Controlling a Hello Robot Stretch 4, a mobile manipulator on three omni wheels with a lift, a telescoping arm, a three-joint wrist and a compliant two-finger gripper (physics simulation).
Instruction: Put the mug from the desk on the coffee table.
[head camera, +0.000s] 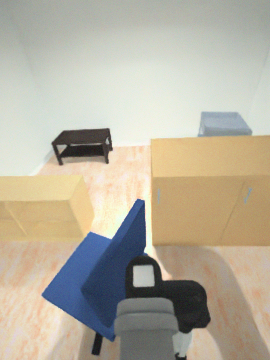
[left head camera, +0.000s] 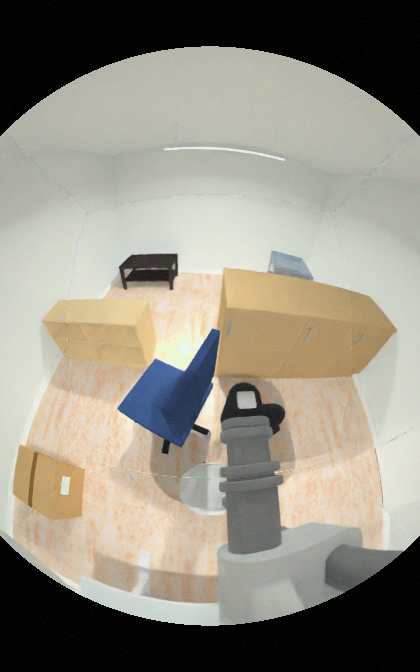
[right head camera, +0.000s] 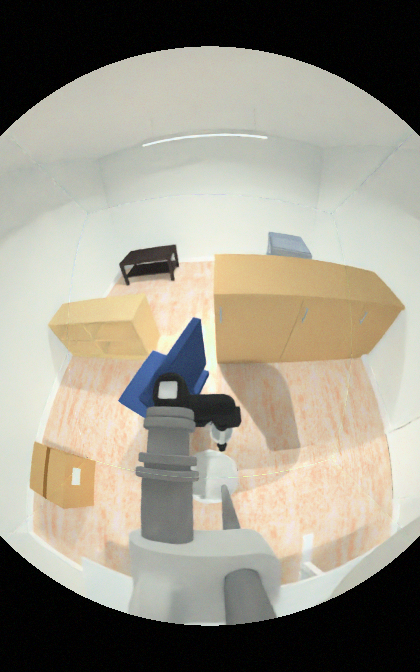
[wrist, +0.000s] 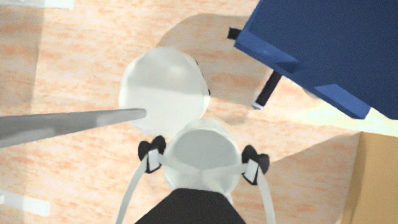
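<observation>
The white mug (wrist: 202, 142) is held upright between the two fingertips in the wrist view, its opening facing the camera. My gripper (wrist: 203, 152) is shut on it, high above the floor and beside the round white robot base. In the head camera view my wrist partly hides the gripper and mug. The dark brown coffee table (head camera: 82, 136) (left head camera: 150, 261) (right head camera: 150, 254) stands far off at the back left, with a bare top and a lower shelf. A part of the white desk (left head camera: 110, 593) (right head camera: 106, 575) shows at the bottom of both side head views.
A blue chair (head camera: 115, 265) (left head camera: 167, 400) (right head camera: 186, 350) (wrist: 325, 45) stands close ahead, beside my wrist. A wooden cabinet (head camera: 200, 210) (left head camera: 270, 335) (right head camera: 260, 325) is ahead right. A low shelf unit (head camera: 45, 187) (left head camera: 100, 311) is left. A cardboard box (left head camera: 45, 485) (right head camera: 60, 475) lies near left.
</observation>
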